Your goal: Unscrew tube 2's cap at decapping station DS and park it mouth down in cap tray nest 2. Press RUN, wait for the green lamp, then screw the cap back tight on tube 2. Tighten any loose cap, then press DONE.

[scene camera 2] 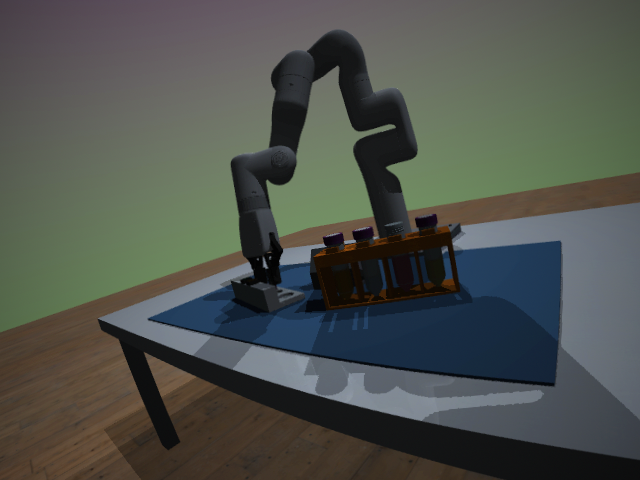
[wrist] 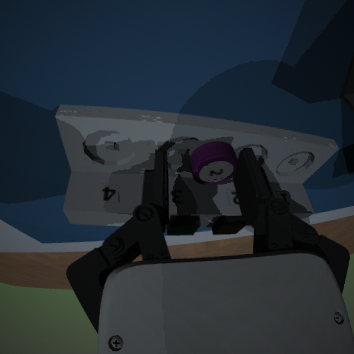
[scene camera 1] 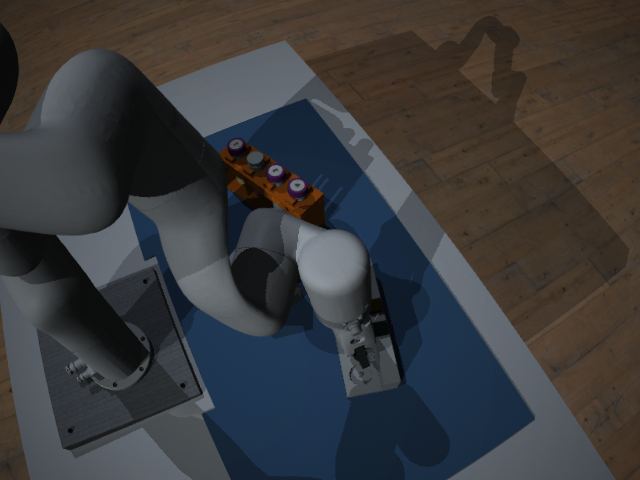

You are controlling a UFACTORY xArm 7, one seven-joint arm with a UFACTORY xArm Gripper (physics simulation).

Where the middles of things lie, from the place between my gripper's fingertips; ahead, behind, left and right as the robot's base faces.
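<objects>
My gripper is 10 mm to the right of the cap 2 (wrist: 213, 162) and 10 mm short of it.
</objects>
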